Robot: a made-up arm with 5 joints.
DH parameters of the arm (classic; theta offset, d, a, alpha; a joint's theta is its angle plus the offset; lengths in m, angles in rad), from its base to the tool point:
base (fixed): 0 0 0.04 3.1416
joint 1: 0 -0.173 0.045 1.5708
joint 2: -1.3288 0 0.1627 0
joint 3: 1.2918 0 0.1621 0
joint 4: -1.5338 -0.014 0 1.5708
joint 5: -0.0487 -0.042 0 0
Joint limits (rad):
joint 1: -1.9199..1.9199
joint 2: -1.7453..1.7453
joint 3: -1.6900..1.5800
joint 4: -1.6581..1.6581
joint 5: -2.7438..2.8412
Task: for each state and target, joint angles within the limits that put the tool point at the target. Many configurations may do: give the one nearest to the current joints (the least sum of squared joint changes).
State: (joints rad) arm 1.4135 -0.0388 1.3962 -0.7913 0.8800
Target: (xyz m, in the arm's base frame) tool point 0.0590 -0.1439 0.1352
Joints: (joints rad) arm 1.3429 0.1059 1.4163 -0.7519 0.8800
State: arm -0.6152 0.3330 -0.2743 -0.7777 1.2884
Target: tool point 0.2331 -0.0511 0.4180
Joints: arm 0.1885 -0.3529 0.1109 -0.9267 1.2884
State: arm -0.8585 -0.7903 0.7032 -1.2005 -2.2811
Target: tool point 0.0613 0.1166 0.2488
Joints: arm -1.5085 -0.9196 1.4562 -1.2258 -2.2811
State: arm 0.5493 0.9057 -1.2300 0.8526 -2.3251
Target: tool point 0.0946 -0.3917 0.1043
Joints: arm 1.3969 1.3917 -1.1860 0.6334 -2.3251
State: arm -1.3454 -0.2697 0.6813 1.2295 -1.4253
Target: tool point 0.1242 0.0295 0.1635
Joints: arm -0.4946 -0.2085 1.3662 1.3116 -1.4253
